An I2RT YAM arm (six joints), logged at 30 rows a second.
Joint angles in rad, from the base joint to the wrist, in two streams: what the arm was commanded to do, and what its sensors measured. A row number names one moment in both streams.
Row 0, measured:
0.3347 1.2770 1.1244 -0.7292 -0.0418 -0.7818
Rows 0 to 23, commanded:
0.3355 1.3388 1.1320 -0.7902 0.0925 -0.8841
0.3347 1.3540 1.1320 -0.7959 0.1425 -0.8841
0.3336 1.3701 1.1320 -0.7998 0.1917 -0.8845
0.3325 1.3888 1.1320 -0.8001 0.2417 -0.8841
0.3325 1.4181 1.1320 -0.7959 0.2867 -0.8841
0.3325 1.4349 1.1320 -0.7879 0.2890 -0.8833
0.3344 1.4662 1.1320 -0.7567 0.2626 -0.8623
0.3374 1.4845 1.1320 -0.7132 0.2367 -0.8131
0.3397 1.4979 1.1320 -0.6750 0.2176 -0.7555
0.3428 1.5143 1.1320 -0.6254 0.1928 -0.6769
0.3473 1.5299 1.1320 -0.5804 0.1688 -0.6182
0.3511 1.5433 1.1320 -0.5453 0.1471 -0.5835
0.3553 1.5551 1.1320 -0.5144 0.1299 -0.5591
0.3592 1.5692 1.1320 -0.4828 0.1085 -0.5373
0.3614 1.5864 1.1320 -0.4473 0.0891 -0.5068
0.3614 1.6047 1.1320 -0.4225 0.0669 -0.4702
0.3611 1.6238 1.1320 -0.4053 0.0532 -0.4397
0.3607 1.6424 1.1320 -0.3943 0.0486 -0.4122
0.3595 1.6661 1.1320 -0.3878 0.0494 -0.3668
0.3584 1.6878 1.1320 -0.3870 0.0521 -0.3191
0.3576 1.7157 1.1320 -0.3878 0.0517 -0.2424
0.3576 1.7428 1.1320 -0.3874 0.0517 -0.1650
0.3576 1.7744 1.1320 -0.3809 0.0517 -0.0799
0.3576 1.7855 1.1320 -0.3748 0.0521 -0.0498
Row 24, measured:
0.3580 1.7210 1.1252 -0.3874 0.0772 -0.3248
